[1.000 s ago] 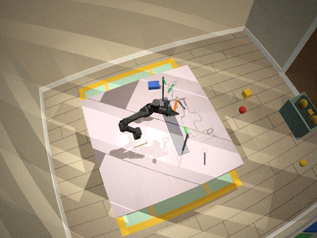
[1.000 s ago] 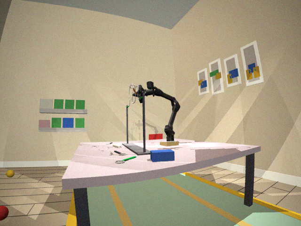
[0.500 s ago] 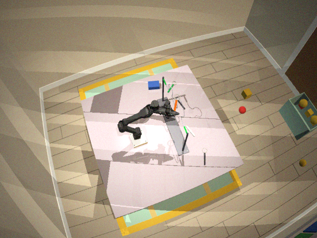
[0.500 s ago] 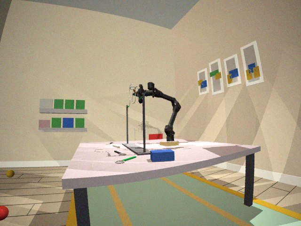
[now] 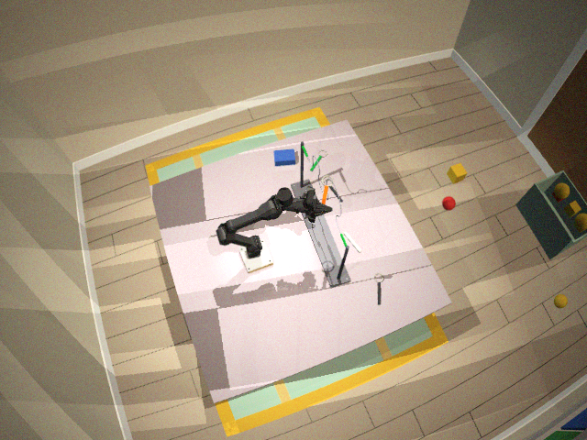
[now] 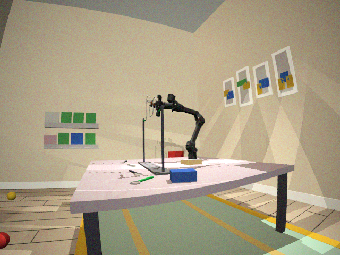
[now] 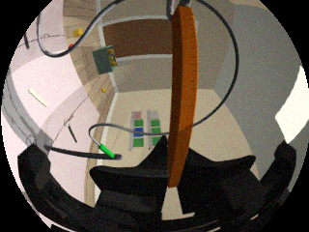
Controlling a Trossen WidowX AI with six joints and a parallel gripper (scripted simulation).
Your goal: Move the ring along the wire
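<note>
The orange-handled ring is 9 cm to the left of my gripper tip. Round my gripper tip: white stick 16 cm ahead, 4 cm to the left, 51 cm below; then dark-handled ring 22 cm ahead, 23 cm to the right, 51 cm below; then green-handled ring 15 cm ahead, 60 cm to the left, 51 cm below.
</note>
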